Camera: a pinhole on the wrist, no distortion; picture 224 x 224 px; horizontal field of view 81.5 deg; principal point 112.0 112.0 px. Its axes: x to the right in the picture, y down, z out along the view. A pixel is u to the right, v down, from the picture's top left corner.
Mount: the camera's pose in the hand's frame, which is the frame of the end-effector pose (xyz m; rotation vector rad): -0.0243 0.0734 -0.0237 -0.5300 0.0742 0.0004
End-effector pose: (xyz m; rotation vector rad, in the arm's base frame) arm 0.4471 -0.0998 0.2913 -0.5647 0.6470 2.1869
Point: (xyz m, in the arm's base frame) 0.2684 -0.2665 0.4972
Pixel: 53.9 195.4
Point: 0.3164 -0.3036 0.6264
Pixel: 3.0 168.3
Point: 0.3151 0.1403 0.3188
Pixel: outside the picture
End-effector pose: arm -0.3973 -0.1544 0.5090 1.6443 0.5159 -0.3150
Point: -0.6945 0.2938 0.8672
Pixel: behind the camera
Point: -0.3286 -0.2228 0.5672
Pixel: 168.0 65.5
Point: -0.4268 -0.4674 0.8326
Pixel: 23.7 129.7
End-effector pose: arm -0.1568 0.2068 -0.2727 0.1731 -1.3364 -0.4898
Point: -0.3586 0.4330 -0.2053
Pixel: 81.7 91.6
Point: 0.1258 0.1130 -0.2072
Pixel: behind the camera
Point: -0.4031 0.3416 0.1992
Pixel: 203.3 95.8
